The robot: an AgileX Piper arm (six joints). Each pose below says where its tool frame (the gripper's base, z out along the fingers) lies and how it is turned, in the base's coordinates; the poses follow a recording.
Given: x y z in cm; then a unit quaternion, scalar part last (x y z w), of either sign.
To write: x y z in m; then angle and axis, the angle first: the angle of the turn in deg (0 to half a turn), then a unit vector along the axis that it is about. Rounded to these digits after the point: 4 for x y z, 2 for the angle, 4 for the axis.
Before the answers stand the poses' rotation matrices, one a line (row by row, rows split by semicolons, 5 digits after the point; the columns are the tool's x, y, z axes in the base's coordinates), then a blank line. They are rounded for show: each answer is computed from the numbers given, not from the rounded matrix.
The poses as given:
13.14, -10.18, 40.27, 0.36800, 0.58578, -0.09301, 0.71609
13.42, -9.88, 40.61, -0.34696, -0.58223, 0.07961, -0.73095
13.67, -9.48, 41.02, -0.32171, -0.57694, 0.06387, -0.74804
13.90, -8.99, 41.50, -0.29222, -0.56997, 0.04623, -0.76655
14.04, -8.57, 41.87, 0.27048, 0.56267, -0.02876, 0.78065
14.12, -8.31, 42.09, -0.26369, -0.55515, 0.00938, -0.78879
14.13, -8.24, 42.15, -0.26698, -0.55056, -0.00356, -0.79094
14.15, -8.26, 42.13, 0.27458, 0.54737, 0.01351, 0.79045
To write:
0.29642 0.56434 0.77049; 0.29793 0.71185 -0.63601; -0.90740 0.41808 0.04287
0.30934 0.52040 0.79592; 0.28764 0.74656 -0.59992; -0.90641 0.41452 0.08125
0.32612 0.46677 0.82205; 0.27566 0.78485 -0.55500; -0.90424 0.40761 0.12729
0.34599 0.40399 0.84681; 0.26224 0.82494 -0.50070; -0.90084 0.39531 0.17948
0.36515 0.34929 0.86294; 0.25948 0.85203 -0.45467; -0.89406 0.38994 0.22048
0.38344 0.30757 0.87085; 0.27798 0.86076 -0.42641; -0.88074 0.40558 0.24455
0.39374 0.28835 0.87283; 0.29961 0.85742 -0.41841; -0.86902 0.42625 0.25121
0.40041 0.27924 0.87275; 0.32195 0.84885 -0.41929; -0.85792 0.44887 0.24999

0.1314, -0.1018, 0.4027, 88.53, 0.5272, 0.8392, -0.1333
0.1342, -0.0988, 0.4061, 86.07, 0.5084, 0.8532, -0.1167
0.1367, -0.0948, 0.4102, 83.16, 0.4848, 0.8693, -0.0962
0.1390, -0.0899, 0.4150, 79.91, 0.4550, 0.8876, -0.0720
0.1404, -0.0857, 0.4187, 77.36, 0.4328, 0.9003, -0.0460
0.1412, -0.0831, 0.4209, 75.85, 0.4290, 0.9032, -0.0153
0.1413, -0.0824, 0.4215, 75.45, 0.4363, 0.8998, 0.0058
0.1415, -0.0826, 0.4213, 75.54, 0.4483, 0.8936, 0.0221

